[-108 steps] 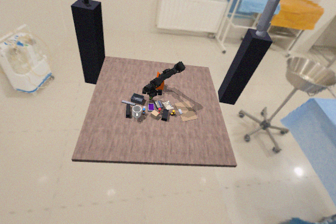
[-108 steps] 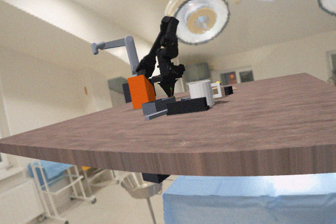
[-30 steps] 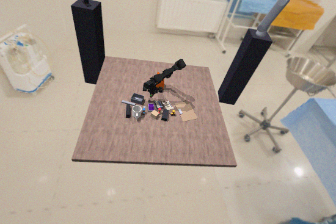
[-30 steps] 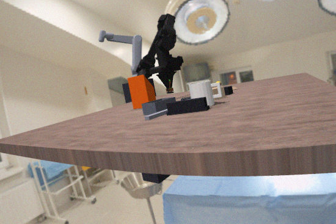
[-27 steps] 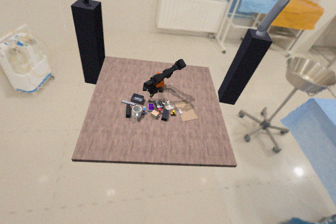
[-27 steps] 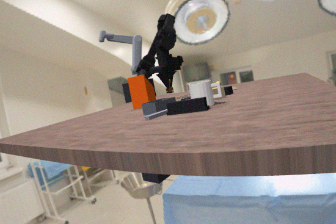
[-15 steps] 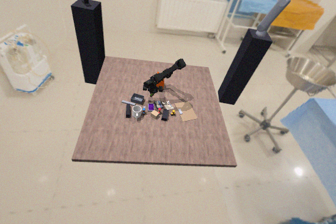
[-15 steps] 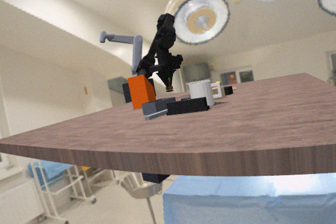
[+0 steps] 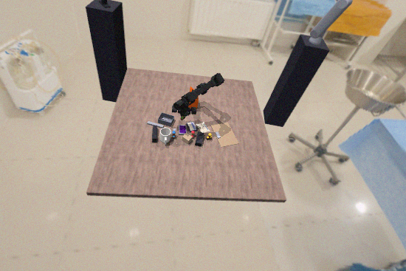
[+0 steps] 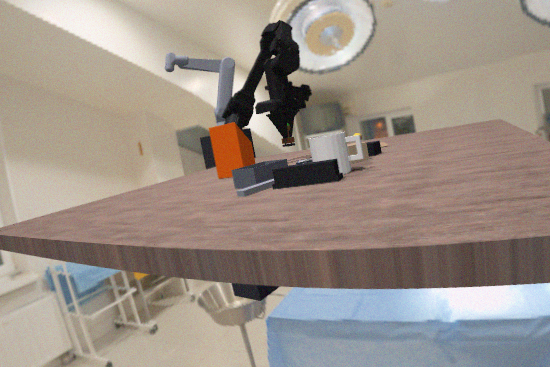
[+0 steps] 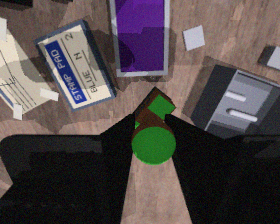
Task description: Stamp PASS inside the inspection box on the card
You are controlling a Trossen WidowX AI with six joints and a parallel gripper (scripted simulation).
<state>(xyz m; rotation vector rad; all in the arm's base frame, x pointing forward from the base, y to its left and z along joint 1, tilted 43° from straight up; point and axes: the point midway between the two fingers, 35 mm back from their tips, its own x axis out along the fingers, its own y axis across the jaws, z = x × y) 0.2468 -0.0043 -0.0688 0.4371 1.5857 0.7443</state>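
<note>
My gripper tip is now 60 mm short of the purple ink pad, 10 mm to the right of it and 90 mm above it. From my gripper tip the other things lie so: grey washer 70 mm ahead, 50 mm to the right, 90 mm below; then dark tray 130 mm to the right, 80 mm below; then green PASS stamp right at my gripper tip.
</note>
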